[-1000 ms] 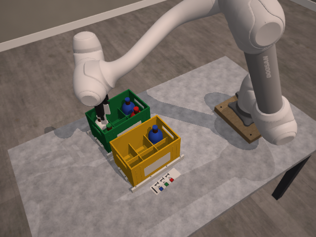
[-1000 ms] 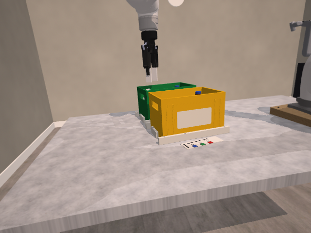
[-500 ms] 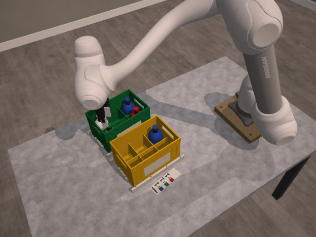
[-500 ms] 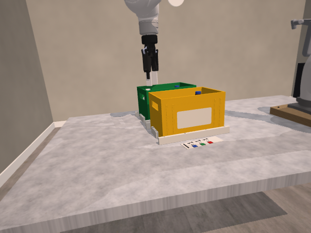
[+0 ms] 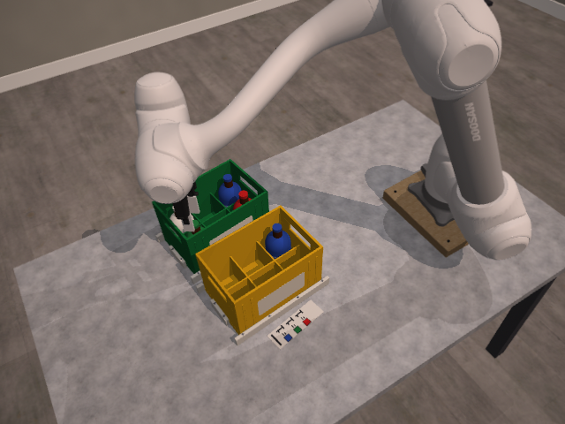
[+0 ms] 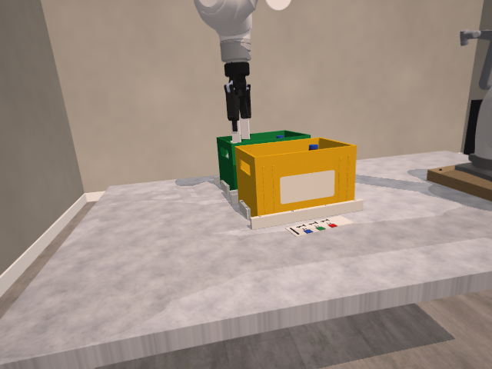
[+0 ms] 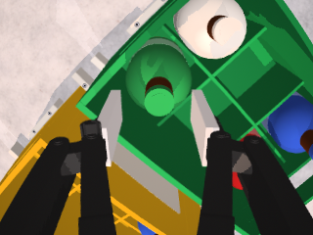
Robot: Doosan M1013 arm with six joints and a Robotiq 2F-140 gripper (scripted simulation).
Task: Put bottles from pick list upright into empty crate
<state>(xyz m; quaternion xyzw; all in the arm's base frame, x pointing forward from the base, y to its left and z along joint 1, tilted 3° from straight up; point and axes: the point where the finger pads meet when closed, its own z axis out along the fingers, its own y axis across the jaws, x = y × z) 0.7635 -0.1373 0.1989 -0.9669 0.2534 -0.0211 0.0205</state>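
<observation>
Now: hand 120 mm above the green bottle. The rest, counted from my hand: green crate 120 mm below, 70 mm to the right, 70 mm behind; then red-capped bottle 170 mm behind, 120 mm below, 50 mm to the right; then white bottle 120 mm below, 80 mm to the right, 20 mm ahead.
</observation>
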